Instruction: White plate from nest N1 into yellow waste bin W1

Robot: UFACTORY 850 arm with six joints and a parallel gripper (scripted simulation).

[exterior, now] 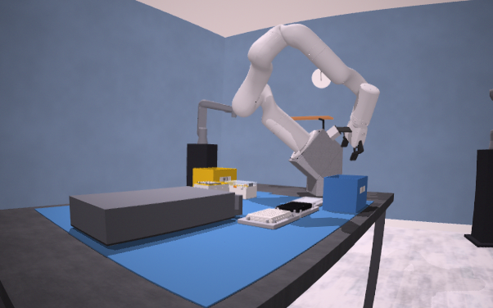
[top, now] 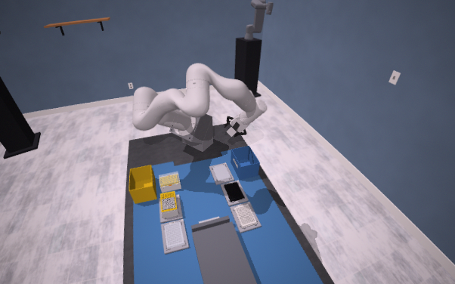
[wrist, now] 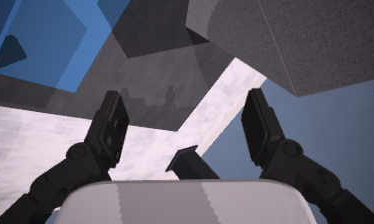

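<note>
Now: hand 48 cm short of the white plate, 21 cm to the left of it and 20 cm above it. Round my hand: grey work nest: 48 cm ahead, 21 cm to the right, 21 cm below; then blue bin: 18 cm below, 17 cm ahead; then black plate: 31 cm ahead, 20 cm below, 17 cm to the right.
</note>
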